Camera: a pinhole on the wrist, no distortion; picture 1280 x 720 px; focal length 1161.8 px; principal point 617.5 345.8 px. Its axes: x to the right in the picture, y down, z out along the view. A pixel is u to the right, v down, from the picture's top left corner.
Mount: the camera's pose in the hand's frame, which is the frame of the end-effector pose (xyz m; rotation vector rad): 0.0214 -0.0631 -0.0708 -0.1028 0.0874 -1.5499
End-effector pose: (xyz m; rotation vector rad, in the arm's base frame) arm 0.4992 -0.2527 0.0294 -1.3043 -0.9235 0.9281
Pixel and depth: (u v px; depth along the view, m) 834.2 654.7 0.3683
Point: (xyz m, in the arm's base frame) 0.2985 -0.0031 0.1734
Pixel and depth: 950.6 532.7 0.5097
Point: 0.1689 0.0474 0.2564
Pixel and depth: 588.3 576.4 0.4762
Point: 0.1992 0.0464 0.0971
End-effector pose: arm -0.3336 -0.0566 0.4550 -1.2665 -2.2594 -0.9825
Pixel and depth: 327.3 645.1 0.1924
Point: -0.3909 0.0766 0.4285
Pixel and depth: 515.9 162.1 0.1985
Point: -0.3762 0.0302 0.3567
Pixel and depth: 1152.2 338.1 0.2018
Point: -0.4863 0.0110 0.3329
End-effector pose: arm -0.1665 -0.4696 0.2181 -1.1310 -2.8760 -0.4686
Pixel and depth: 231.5 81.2 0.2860
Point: -0.1155 -0.3911 0.0157
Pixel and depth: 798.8 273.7 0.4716
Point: -0.2546 -0.4143 -0.1947
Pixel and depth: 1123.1 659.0 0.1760
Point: -0.3161 -0.4761 0.0980
